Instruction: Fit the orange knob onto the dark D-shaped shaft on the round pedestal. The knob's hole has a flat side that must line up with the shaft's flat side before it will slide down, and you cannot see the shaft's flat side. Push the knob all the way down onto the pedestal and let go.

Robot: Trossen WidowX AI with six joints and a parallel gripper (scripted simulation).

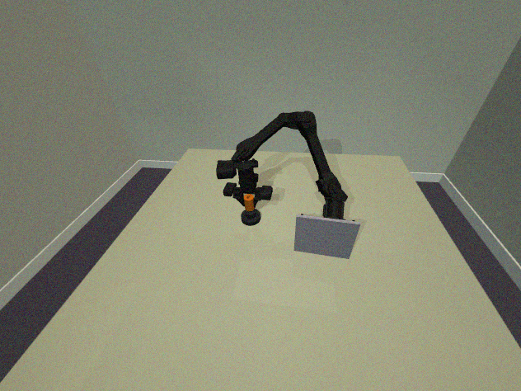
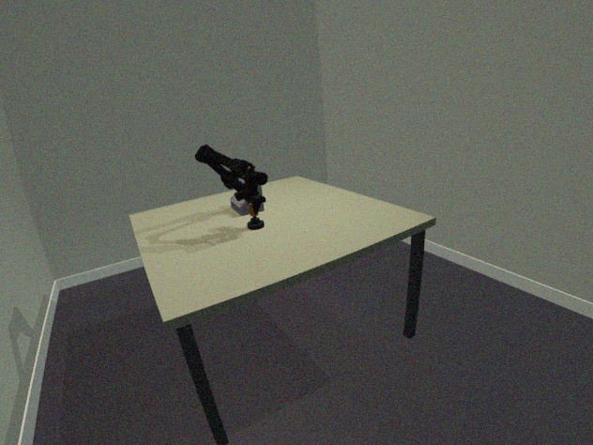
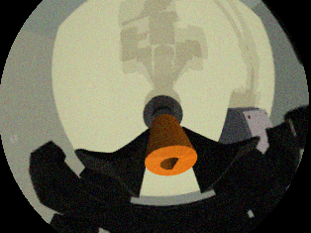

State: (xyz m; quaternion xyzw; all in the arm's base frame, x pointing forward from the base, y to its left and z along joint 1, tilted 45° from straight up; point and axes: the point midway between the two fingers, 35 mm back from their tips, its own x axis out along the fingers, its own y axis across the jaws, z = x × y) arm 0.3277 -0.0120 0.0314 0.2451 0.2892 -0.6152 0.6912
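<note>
Now: the orange knob 2 cm above my gripper tip. Round my gripper tip: round pedestal 4 cm below.
</note>
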